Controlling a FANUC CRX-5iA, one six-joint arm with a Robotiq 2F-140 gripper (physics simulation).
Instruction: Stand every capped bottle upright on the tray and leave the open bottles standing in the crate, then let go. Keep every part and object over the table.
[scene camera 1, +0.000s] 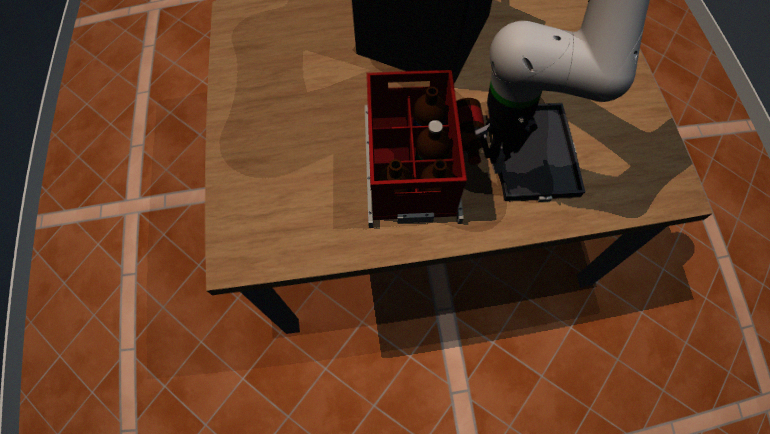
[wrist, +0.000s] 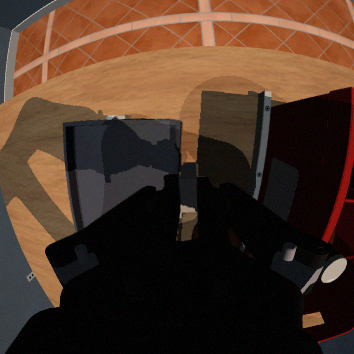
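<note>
A red crate (scene camera 1: 417, 196) (wrist: 309, 147) stands mid-table. In it stand a brown bottle with a white cap (scene camera 1: 435, 127) and three open brown bottles (scene camera 1: 431, 105) (scene camera 1: 395, 170) (scene camera 1: 439, 169). A brown bottle with a red label (scene camera 1: 469, 115) lies on its side in the gap between the crate and the dark grey tray (scene camera 1: 549, 177) (wrist: 91, 175). The tray holds nothing. My gripper (scene camera 1: 491, 156) (wrist: 189, 174) is shut, with nothing between the fingers. It hangs low over the gap, in front of the lying bottle. In the wrist view my own body hides that bottle.
The wooden table (scene camera 1: 279, 215) (wrist: 140, 88) carries a black block (scene camera 1: 419, 27) behind the crate. Grey metal brackets (scene camera 1: 414, 217) (wrist: 261, 140) sit along the crate's base. The tray lies near the table's right front part.
</note>
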